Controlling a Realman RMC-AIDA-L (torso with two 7-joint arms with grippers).
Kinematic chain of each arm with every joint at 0, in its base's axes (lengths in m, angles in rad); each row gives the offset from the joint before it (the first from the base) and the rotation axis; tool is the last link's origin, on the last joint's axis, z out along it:
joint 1: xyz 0 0 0.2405 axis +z
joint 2: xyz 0 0 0 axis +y
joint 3: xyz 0 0 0.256 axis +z
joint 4: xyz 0 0 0 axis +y
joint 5: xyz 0 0 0.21 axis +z
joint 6: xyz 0 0 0 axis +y
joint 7: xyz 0 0 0.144 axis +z
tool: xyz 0 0 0
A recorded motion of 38 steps. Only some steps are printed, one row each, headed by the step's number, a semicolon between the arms.
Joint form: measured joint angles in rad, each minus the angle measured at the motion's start. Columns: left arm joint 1, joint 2, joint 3, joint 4, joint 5, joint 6, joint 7; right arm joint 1, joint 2, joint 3, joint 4, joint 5, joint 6, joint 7.
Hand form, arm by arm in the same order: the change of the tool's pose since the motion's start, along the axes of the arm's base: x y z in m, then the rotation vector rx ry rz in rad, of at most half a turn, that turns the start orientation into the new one. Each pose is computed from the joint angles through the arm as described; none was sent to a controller.
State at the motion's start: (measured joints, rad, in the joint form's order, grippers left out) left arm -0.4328 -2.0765 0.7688 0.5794 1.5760 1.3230 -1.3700; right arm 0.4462 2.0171 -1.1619 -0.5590 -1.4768 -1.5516 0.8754
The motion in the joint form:
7: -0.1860 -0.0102 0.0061 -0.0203 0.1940 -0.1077 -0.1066; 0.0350 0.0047 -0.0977 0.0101 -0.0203 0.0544 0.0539
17: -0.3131 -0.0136 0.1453 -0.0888 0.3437 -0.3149 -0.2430; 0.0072 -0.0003 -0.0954 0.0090 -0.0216 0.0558 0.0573
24: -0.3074 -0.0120 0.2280 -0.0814 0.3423 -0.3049 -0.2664; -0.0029 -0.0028 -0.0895 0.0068 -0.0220 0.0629 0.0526
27: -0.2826 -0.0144 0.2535 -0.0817 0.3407 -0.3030 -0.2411; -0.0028 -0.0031 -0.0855 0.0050 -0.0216 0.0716 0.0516
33: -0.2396 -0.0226 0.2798 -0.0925 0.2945 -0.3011 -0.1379; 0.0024 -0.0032 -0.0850 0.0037 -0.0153 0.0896 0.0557
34: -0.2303 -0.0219 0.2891 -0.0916 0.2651 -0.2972 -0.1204; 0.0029 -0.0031 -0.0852 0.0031 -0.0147 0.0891 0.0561
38: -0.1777 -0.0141 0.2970 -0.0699 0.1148 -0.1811 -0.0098; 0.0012 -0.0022 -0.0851 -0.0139 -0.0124 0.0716 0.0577
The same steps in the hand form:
7: 0.0432 0.0427 -0.0264 -0.1284 0.1213 -0.0404; -0.0065 0.0004 -0.0204 -0.0929 -0.0683 -0.0015
17: 0.0596 0.0650 -0.0644 -0.2426 0.3234 0.0176; 0.0033 -0.0052 -0.0183 -0.0909 -0.0717 -0.0329
24: 0.0614 0.0579 -0.0733 -0.2961 0.3611 -0.0112; 0.0074 -0.0057 -0.0165 -0.0775 -0.0765 -0.0441
27: 0.0529 0.0495 -0.0776 -0.3099 0.3842 -0.0211; 0.0079 -0.0039 -0.0158 -0.0670 -0.0798 -0.0486
33: 0.0418 0.0362 -0.0843 -0.2989 0.4006 -0.0623; 0.0072 0.0002 -0.0154 -0.0534 -0.0833 -0.0575
34: 0.0417 0.0348 -0.0838 -0.2899 0.3875 -0.0687; 0.0068 0.0003 -0.0153 -0.0535 -0.0825 -0.0566
38: 0.0484 0.0237 -0.0727 -0.2457 0.2733 -0.1613; 0.0027 0.0000 -0.0133 -0.0554 -0.0722 -0.0358

